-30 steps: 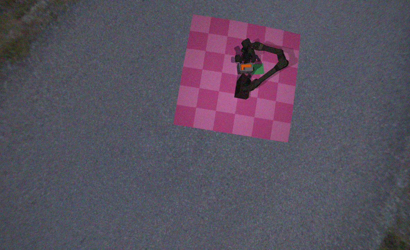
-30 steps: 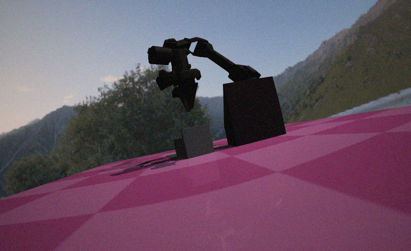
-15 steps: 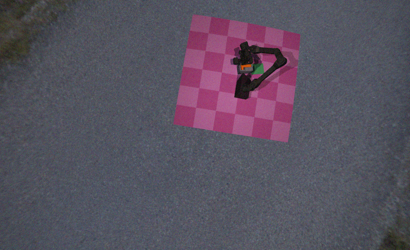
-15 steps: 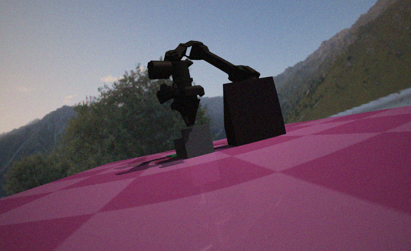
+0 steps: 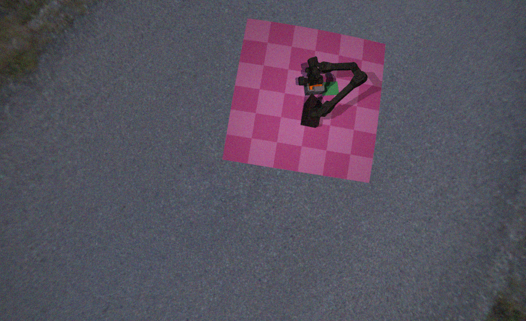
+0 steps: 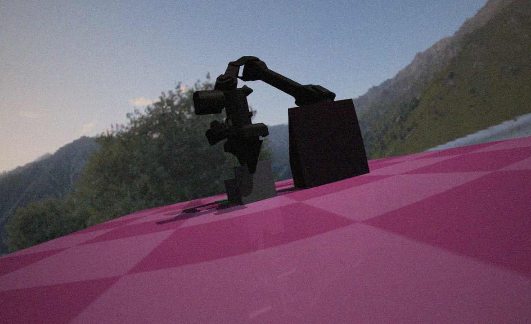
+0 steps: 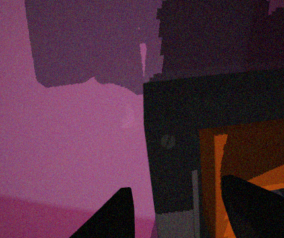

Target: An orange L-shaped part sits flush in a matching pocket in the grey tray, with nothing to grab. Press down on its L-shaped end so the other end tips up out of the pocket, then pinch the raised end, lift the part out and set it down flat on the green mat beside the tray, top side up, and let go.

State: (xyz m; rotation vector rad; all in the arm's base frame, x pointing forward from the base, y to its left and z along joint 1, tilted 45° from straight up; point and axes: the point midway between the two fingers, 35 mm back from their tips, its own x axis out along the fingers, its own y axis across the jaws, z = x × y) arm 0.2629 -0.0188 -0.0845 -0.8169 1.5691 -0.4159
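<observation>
My gripper tip is 60 mm to the left of the orange L-shaped part, 20 mm above it and 10 mm short of it. Also, from my gripper tip: green mat: 220 mm to the right, 80 mm below, 50 mm ahead.
</observation>
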